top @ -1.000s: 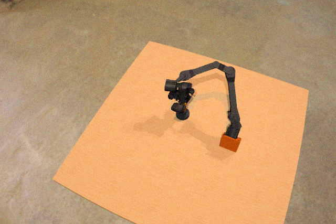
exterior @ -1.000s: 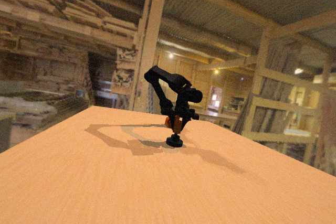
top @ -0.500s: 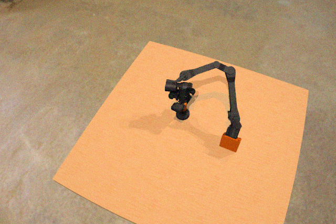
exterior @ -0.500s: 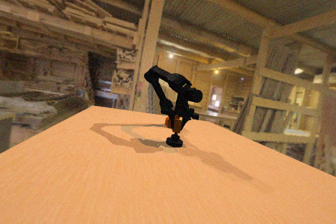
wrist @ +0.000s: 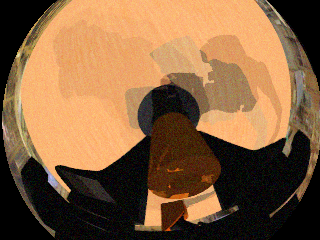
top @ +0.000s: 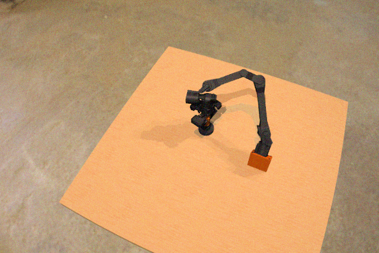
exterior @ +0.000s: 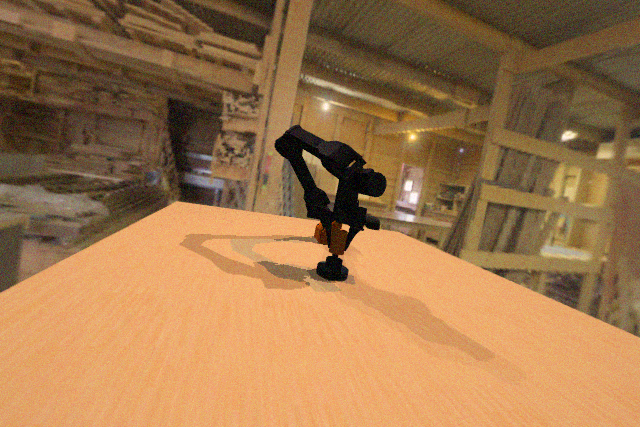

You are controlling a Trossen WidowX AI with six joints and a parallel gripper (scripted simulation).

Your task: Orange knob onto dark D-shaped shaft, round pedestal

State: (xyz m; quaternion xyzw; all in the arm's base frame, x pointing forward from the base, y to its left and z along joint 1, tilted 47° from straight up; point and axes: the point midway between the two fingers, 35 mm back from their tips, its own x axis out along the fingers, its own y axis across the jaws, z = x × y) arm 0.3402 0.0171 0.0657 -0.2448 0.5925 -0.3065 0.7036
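Right now my gripper tip is 4 cm above the dark round pedestal. Round my gripper tip: orange knob: 2 cm above.
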